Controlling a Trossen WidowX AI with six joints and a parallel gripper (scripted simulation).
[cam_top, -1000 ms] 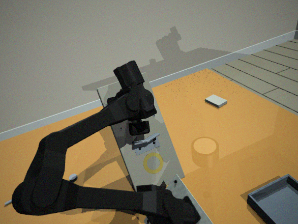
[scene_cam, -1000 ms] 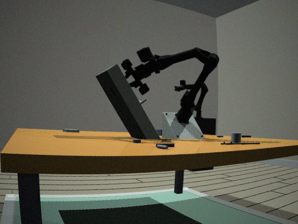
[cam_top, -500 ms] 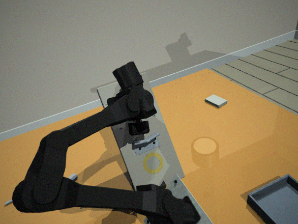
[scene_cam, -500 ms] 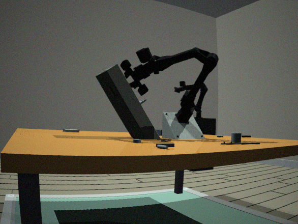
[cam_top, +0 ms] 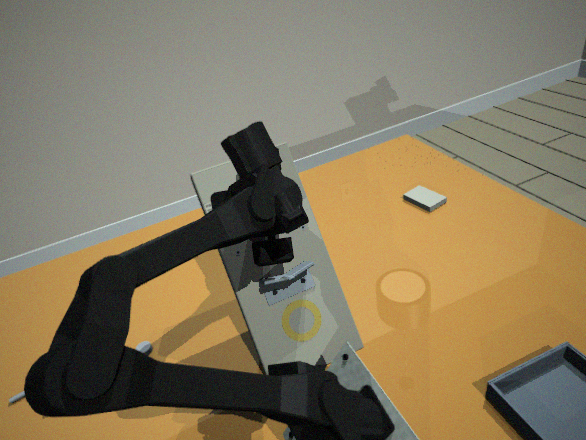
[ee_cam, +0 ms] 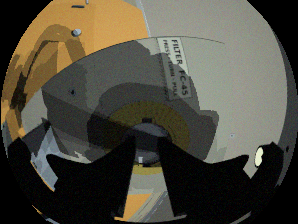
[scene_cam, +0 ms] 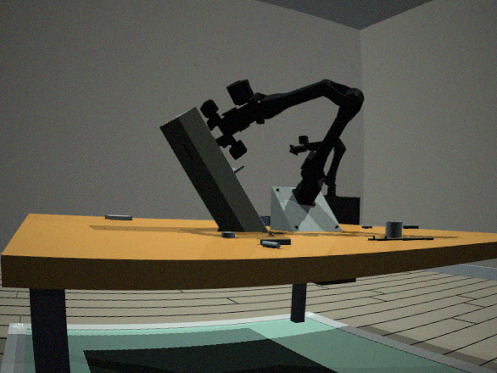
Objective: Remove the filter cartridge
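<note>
My gripper tip is now 1 cm short of the round filter cartridge and 1 cm above it. Also, from my gripper tip: panel (4 cm behind, 8 cm below); ledge (10 cm behind, 10 cm below); grey disc (2 cm ahead, 29 cm to the left, 23 cm below).
</note>
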